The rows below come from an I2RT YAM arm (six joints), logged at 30 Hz.
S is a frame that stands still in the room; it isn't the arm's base.
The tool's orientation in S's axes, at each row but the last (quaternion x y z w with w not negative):
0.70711 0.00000 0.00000 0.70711
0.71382 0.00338 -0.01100 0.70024
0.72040 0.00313 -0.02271 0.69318
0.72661 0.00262 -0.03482 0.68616
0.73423 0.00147 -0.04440 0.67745
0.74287 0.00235 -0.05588 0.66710
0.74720 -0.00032 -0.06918 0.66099
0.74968 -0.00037 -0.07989 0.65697
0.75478 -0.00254 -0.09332 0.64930
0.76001 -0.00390 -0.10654 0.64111
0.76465 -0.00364 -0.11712 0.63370
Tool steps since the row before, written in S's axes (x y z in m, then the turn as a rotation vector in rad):
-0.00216 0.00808 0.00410 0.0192 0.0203 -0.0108
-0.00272 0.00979 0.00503 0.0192 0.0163 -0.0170
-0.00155 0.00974 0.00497 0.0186 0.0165 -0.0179
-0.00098 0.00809 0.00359 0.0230 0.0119 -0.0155
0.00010 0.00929 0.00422 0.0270 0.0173 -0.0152
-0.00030 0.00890 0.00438 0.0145 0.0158 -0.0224
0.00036 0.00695 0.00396 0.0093 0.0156 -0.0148
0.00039 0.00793 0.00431 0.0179 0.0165 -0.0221
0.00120 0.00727 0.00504 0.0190 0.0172 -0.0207
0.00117 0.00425 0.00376 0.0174 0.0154 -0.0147
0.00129 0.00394 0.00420 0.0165 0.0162 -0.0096
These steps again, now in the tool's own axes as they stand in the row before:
-0.00216 0.00410 -0.00808 0.0192 -0.0108 -0.0203
-0.00293 0.00478 -0.00985 0.0194 -0.0169 -0.0162
-0.00200 0.00453 -0.00987 0.0188 -0.0178 -0.0163
-0.00153 0.00306 -0.00822 0.0233 -0.0150 -0.0121
-0.00072 0.00344 -0.00958 0.0269 -0.0149 -0.0177
-0.00131 0.00334 -0.00925 0.0152 -0.0228 -0.0145
-0.00069 0.00307 -0.00736 0.0093 -0.0157 -0.0146
-0.00097 0.00320 -0.00839 0.0186 -0.0222 -0.0157
-0.00042 0.00394 -0.00800 0.0194 -0.0208 -0.0167
-0.00005 0.00306 -0.00492 0.0171 -0.0148 -0.0156
-0.00009 0.00348 -0.00476 0.0152 -0.0101 -0.0171

